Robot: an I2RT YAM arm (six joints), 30 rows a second.
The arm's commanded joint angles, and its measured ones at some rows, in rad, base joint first. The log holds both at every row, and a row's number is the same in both.
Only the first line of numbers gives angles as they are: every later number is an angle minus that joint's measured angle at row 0.
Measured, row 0: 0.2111, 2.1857, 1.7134, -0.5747, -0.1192, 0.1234
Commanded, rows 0 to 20: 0.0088, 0.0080, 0.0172, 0.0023, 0.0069, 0.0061; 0.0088, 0.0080, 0.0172, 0.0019, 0.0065, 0.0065; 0.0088, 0.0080, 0.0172, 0.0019, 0.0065, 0.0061; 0.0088, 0.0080, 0.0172, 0.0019, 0.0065, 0.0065; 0.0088, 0.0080, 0.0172, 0.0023, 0.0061, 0.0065; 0.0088, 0.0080, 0.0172, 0.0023, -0.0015, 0.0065; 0.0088, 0.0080, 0.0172, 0.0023, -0.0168, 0.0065; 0.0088, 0.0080, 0.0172, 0.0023, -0.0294, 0.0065; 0.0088, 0.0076, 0.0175, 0.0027, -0.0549, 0.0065; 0.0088, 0.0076, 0.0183, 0.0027, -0.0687, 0.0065; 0.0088, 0.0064, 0.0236, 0.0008, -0.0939, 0.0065; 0.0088, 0.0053, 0.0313, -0.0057, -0.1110, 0.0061; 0.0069, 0.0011, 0.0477, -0.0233, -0.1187, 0.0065; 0.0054, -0.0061, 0.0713, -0.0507, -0.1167, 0.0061; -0.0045, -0.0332, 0.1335, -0.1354, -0.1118, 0.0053; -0.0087, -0.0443, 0.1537, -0.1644, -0.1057, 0.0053; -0.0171, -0.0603, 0.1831, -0.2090, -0.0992, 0.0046; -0.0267, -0.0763, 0.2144, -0.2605, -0.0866, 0.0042; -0.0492, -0.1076, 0.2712, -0.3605, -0.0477, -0.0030; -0.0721, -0.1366, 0.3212, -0.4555, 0.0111, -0.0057; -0.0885, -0.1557, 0.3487, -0.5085, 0.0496, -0.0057
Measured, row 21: -0.0400, -0.0477, 0.2666, -0.4559, -0.0507, -0.0011
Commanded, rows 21 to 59: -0.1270, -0.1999, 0.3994, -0.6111, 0.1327, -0.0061; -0.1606, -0.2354, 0.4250, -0.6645, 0.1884, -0.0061; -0.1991, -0.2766, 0.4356, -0.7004, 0.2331, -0.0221; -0.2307, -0.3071, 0.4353, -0.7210, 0.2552, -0.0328; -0.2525, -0.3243, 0.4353, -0.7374, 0.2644, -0.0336; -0.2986, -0.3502, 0.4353, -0.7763, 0.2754, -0.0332; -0.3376, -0.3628, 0.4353, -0.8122, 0.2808, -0.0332; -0.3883, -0.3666, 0.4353, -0.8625, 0.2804, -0.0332; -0.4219, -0.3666, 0.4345, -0.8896, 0.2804, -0.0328; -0.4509, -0.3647, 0.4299, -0.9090, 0.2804, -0.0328; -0.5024, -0.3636, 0.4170, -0.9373, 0.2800, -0.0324; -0.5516, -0.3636, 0.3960, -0.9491, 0.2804, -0.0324; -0.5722, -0.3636, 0.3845, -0.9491, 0.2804, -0.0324; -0.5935, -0.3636, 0.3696, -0.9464, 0.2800, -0.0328; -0.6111, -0.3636, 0.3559, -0.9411, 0.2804, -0.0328; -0.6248, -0.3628, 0.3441, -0.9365, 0.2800, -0.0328; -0.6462, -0.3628, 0.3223, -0.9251, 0.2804, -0.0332; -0.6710, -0.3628, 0.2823, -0.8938, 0.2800, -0.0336; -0.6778, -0.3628, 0.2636, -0.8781, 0.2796, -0.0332; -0.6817, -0.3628, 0.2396, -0.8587, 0.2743, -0.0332; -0.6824, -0.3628, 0.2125, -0.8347, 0.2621, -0.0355; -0.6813, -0.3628, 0.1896, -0.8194, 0.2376, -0.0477; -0.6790, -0.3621, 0.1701, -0.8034, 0.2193, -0.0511; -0.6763, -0.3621, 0.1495, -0.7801, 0.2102, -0.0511; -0.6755, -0.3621, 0.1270, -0.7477, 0.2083, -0.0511; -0.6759, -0.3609, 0.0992, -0.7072, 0.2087, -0.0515; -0.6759, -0.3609, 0.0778, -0.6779, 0.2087, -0.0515; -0.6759, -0.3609, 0.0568, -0.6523, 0.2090, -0.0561; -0.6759, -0.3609, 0.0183, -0.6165, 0.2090, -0.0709; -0.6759, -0.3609, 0.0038, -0.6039, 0.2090, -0.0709; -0.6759, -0.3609, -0.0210, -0.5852, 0.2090, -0.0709; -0.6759, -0.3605, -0.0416, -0.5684, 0.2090, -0.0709; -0.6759, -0.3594, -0.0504, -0.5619, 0.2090, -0.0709; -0.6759, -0.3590, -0.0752, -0.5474, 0.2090, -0.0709; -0.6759, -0.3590, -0.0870, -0.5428, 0.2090, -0.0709; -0.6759, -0.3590, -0.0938, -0.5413, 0.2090, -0.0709; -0.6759, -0.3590, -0.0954, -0.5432, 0.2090, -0.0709; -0.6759, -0.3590, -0.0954, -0.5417, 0.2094, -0.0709; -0.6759, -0.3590, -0.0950, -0.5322, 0.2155, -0.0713
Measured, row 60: -0.6794, -0.3605, -0.0896, -0.5455, 0.2159, -0.0637
